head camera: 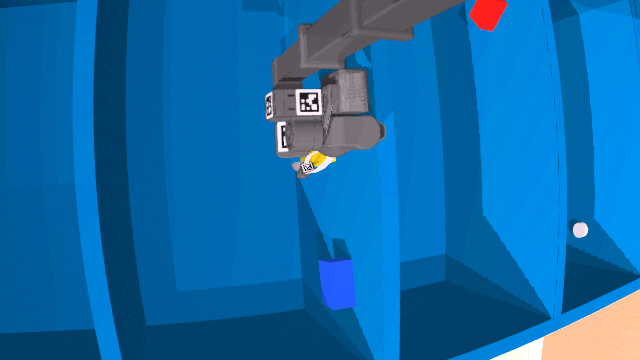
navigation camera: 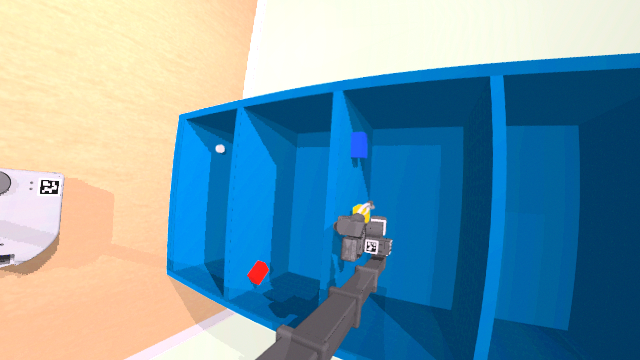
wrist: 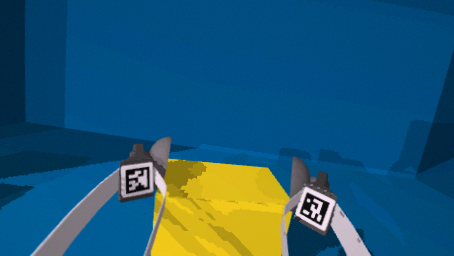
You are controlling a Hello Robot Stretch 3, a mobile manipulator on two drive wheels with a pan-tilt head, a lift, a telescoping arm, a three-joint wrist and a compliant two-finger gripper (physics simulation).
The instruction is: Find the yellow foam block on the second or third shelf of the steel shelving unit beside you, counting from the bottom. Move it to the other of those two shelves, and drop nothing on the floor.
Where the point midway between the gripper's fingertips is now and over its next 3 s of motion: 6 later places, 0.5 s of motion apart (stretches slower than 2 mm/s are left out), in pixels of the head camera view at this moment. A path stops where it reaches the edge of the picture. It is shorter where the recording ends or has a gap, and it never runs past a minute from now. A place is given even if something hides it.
The gripper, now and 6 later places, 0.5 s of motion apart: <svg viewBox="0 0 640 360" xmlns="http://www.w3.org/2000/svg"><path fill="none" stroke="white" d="M298 139L300 138L310 137L324 135L341 132L363 129L388 124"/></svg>
